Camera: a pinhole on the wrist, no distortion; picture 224 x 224 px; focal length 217.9 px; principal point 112.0 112.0 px. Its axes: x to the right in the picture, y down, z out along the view. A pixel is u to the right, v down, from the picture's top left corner.
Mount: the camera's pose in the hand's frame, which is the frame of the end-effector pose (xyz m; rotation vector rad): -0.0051 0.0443 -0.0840 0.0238 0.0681 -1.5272
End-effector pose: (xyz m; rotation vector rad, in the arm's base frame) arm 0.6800 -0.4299 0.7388 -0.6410 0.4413 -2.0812
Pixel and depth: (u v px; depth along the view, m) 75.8 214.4 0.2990
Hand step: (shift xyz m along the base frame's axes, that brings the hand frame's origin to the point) 0.1132 -0.1785 0.1670
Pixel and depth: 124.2 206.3 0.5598
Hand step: 0.1498 -0.2407 0.4494
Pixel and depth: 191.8 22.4 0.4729
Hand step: 0.2034 0.2117 0.3452
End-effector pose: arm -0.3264 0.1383 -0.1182 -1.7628 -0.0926 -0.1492
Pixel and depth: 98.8 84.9 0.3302
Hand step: -0.0183 0.2352 -0.0949
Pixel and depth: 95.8 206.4 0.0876
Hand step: 0.0417 -0.0073 -0.0411
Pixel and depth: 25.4 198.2 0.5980
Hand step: 0.2989 0.4550 -0.3122
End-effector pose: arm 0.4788 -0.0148 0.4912 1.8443 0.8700 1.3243
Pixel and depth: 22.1 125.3 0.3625
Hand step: 0.3011 -0.1180 0.0880
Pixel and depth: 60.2 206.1 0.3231
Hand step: 0.2784 0.0230 0.1033
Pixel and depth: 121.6 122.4 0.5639
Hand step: 0.4658 -0.0330 -0.1034
